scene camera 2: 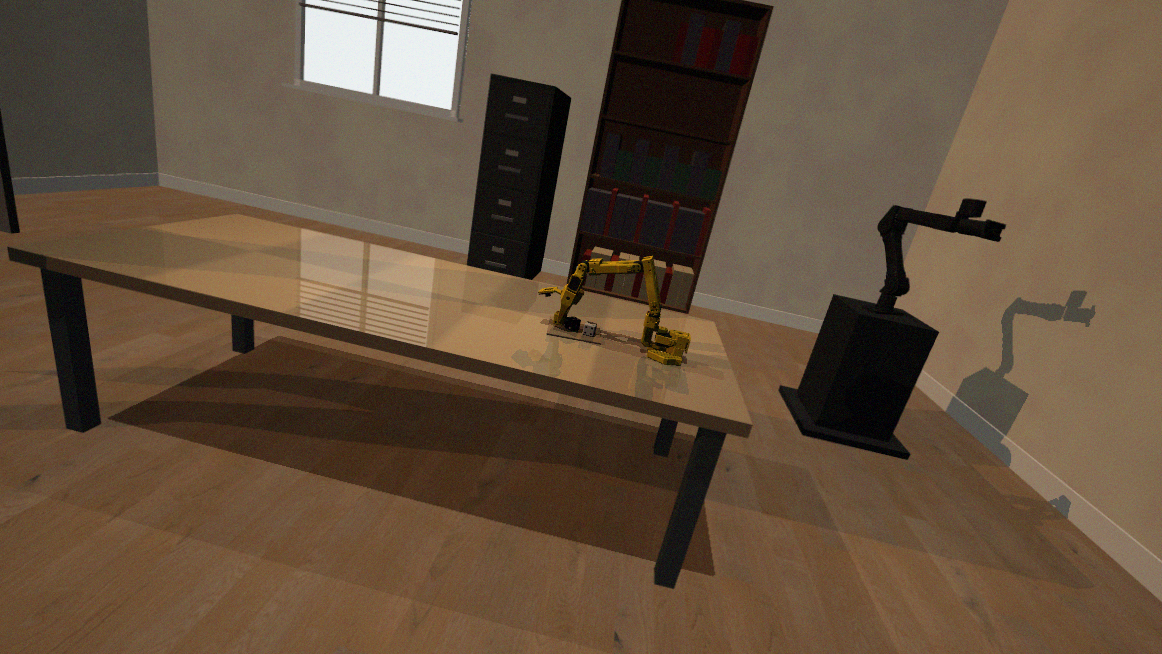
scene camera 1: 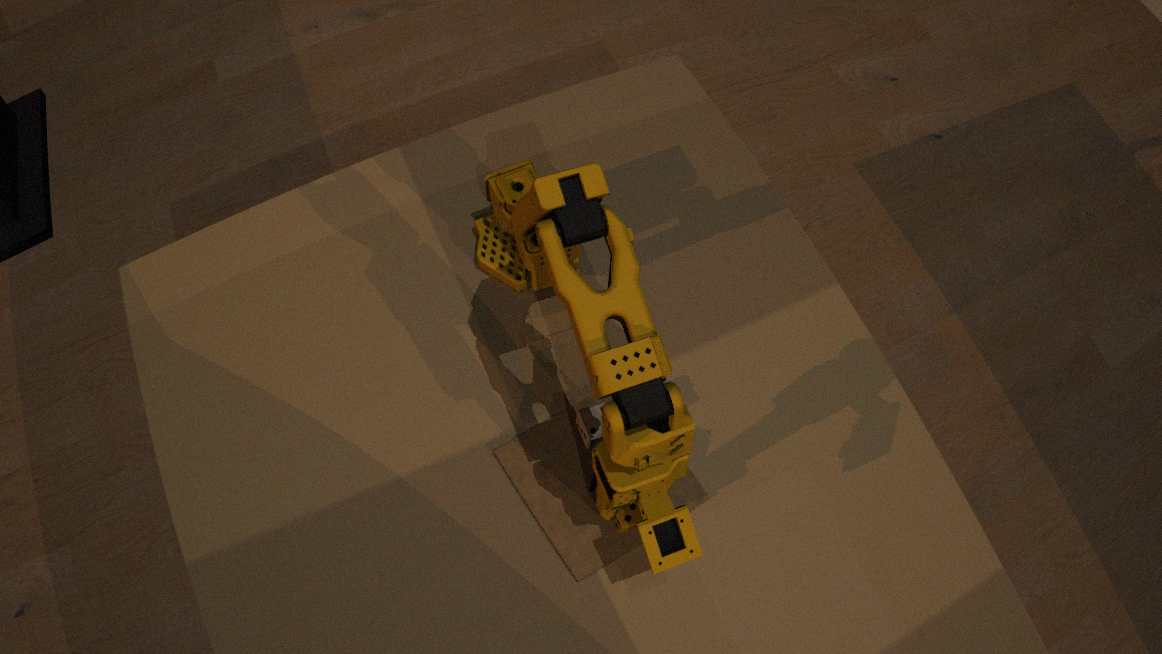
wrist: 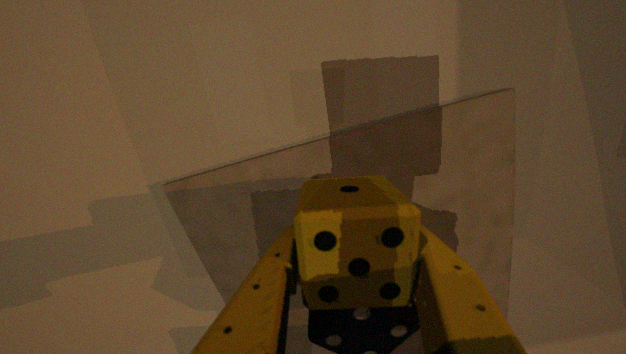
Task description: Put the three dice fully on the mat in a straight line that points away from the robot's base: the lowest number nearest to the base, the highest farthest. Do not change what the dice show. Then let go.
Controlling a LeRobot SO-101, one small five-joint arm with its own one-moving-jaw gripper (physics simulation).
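Frame: origin at the arm's base, x left, y back, z up, level; centimetres.
Seen in the pictures: hand, tool point: (scene camera 2: 559, 320) (wrist: 303, 238); arm's base, link origin: (scene camera 2: 656, 354) (scene camera 1: 537, 260).
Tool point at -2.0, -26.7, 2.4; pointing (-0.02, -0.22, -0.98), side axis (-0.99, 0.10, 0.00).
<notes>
Offsets run from my tool point to a thing's middle, as dx, dy, dz. Level surfaces: height alone.
My gripper (wrist: 356, 257) is shut on the yellow die @(-1.5, -0.1, +0.3) (wrist: 367, 222), with a jaw pressed on each side. Its five-face looks toward the wrist camera and its one-face points away. The held die is over the far part of the brown mat @(-2.0, +4.2, -2.2) (scene camera 1: 569, 532) (wrist: 475, 165); whether it touches the mat is unclear. The black die @(-1.6, +3.5, -0.5) (wrist: 370, 325) is right behind it, nearer the base, with several white pips visible and its lower part cut off in the wrist view. The white die @(-0.6, +8.2, -0.5) (scene camera 1: 587, 425) (scene camera 2: 589, 329) stands nearer the base, partly covered by the arm in scene camera 1. Its upper number is unclear.
The yellow arm reaches over the dice from its base (scene camera 1: 501, 251) on the wooden table @(dz -2.4) (scene camera 1: 268, 389) (scene camera 2: 268, 284). The arm's shadows darken much of the mat. A black filing cabinet (scene camera 2: 516, 178) and a second, dark arm on a black pedestal (scene camera 2: 866, 373) stand away from the table.
</notes>
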